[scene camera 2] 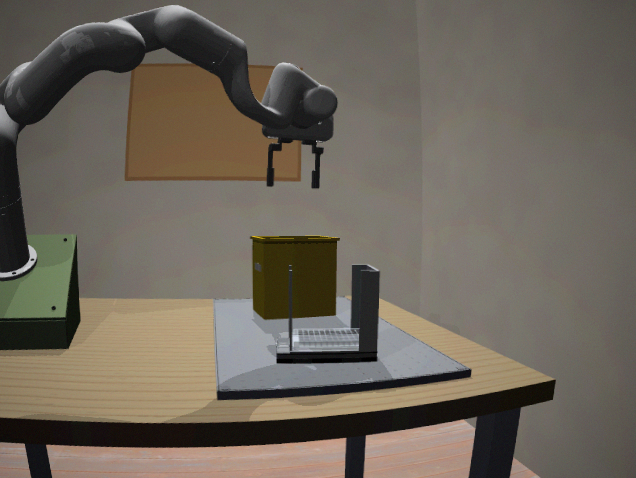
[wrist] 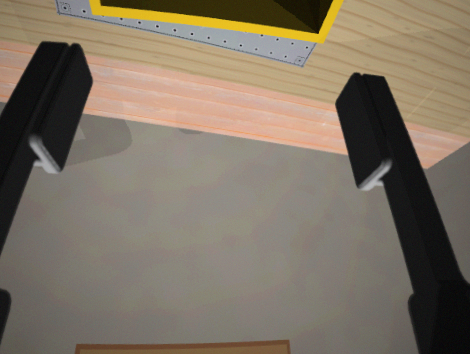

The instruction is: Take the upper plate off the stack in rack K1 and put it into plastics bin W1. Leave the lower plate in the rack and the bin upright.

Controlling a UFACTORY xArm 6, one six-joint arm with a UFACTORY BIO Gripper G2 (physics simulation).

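Frame: origin at the arm's base, x down, y ahead, z right, level; metres.
Seen in the pictures: hand, its tool point: point(scene camera 2: 293, 178) point(wrist: 221, 116); arm's base, origin of its link: point(scene camera 2: 9, 262).
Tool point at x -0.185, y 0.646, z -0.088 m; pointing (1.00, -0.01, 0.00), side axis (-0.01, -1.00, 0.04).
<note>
Offsets run from my tool point to a thing's top centre. Level surfaces: height alone.
The yellow plastics bin W1 {dx +0.139, dy -0.001, dz +0.011 m} point(scene camera 2: 294, 280) point(wrist: 210, 21) stands upright on the grey mat; its inside is dark where it shows in the wrist view, and no plate can be made out there. Rack K1 {dx +0.173, dy -0.048, dz +0.357 m} point(scene camera 2: 369, 310) stands in front of the bin, with a tall grey post at its right and a thin rod at its left. A pale, see-through plate {dx +0.284, dy -0.038, dz +0.359 m} point(scene camera 2: 326, 338) lies low in the rack. My gripper point(scene camera 2: 293, 186) point(wrist: 214, 90) is open and empty, pointing down high above the bin in the scene view.
The grey mat {dx +0.318 m} point(scene camera 2: 246, 372) point(wrist: 225, 44) lies on the wooden table {dx +0.331 m} point(scene camera 2: 128, 370) point(wrist: 400, 60). The green arm base point(scene camera 2: 35, 287) is at the left. A brown board point(scene camera 2: 205, 128) point(wrist: 185, 348) hangs on the back wall. The rack's upright post is near the bin's right front side.
</note>
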